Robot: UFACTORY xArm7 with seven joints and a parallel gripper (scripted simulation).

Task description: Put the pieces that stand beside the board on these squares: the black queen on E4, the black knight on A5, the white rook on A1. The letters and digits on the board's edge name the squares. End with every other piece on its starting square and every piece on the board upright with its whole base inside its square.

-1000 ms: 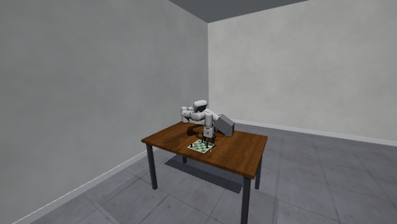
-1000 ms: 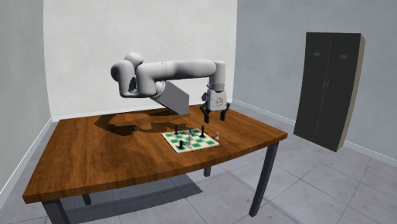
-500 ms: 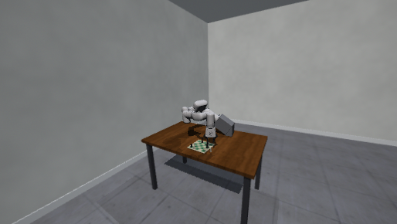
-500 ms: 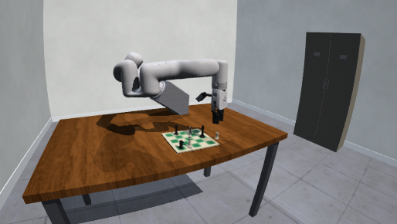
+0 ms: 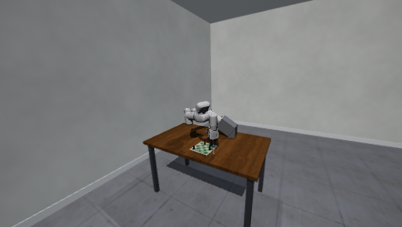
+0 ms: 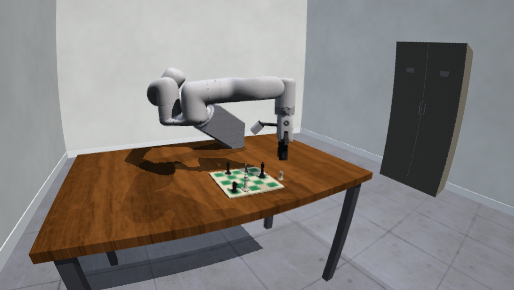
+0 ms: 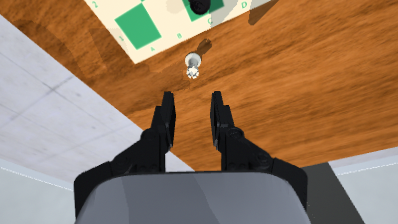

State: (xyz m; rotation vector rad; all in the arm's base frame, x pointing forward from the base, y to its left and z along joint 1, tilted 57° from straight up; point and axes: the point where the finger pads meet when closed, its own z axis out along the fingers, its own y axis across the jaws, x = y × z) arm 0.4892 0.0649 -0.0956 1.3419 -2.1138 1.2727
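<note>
The white rook lies 9 cm below my hand. Round my hand: cream board: 13 cm to the right, 11 cm below, 5 cm behind; black queen: 7 cm below, 6 cm to the right, 4 cm behind; short black piece: 16 cm to the right, 13 cm behind, 8 cm below.
</note>
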